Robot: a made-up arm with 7 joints. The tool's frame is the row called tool.
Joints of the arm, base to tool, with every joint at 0 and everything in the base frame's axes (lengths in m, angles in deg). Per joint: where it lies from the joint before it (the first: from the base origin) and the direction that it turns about. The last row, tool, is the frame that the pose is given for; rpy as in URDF.
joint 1: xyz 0 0 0 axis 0.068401 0.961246 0.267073
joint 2: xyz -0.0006 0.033 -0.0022 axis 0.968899 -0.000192 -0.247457
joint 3: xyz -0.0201 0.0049 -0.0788 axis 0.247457 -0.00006 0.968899
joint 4: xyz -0.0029 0 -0.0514 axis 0.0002 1 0.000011
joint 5: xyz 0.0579 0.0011 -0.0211 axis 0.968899 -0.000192 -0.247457
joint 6: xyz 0.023 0 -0.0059 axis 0.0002 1 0.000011
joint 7: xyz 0.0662 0 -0.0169 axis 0.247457 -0.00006 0.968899
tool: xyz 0 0 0 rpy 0 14.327 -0.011
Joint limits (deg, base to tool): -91.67..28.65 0..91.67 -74.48..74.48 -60..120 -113..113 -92.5..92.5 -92.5..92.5
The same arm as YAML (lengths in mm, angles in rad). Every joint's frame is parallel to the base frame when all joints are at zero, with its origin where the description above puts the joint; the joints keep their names.
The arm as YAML. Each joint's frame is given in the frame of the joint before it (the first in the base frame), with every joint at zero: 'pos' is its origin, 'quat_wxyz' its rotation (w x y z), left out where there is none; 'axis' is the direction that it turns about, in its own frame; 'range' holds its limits. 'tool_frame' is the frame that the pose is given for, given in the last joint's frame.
length_unit: mm
angle_unit: rad
joints:
  - joint: joint 1
    pos: [0.0, 0.0, 0.0]
    axis: [0.068403, 0.961235, 0.26711]
    range: [-1.5999, 0.5]
  - joint: joint 2
    pos: [-0.6, 33.0, -2.2]
    axis: [0.968889, -0.0002, -0.247497]
    range: [0.0, 1.5999]
  - joint: joint 3
    pos: [-20.1, 4.9, -78.8]
    axis: [0.247497, -0.0001, 0.968889]
    range: [-1.2999, 1.2999]
  - joint: joint 4
    pos: [-2.9, 0.0, -51.4]
    axis: [0.0002, 1.0, 0.0]
    range: [-1.0472, 2.0944]
  - joint: joint 5
    pos: [57.9, 1.1, -21.1]
    axis: [0.968889, -0.0002, -0.247497]
    range: [-1.9722, 1.9722]
  - joint: joint 6
    pos: [23.0, 0.0, -5.9]
    axis: [0.0002, 1.0, 0.0]
    range: [-1.6144, 1.6144]
  - joint: joint 7
    pos: [66.2, 0.0, -16.9]
    axis: [0.247497, -0.0001, 0.968889]
    range: [-1.6144, 1.6144]
tool_frame:
  pos: [0.0, 0.0, 0.0]
  quat_wxyz: [0.992194, 0.000012, 0.124701, -0.000095]

